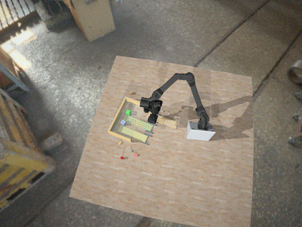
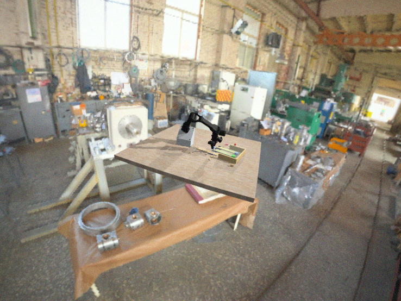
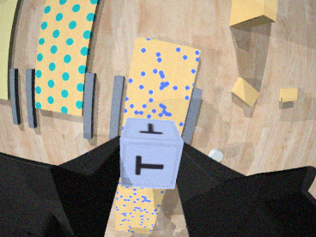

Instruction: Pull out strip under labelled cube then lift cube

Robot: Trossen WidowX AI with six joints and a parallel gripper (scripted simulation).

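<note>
Right now my gripper tip is 6 cm past the strip and 5 cm above it.
</note>
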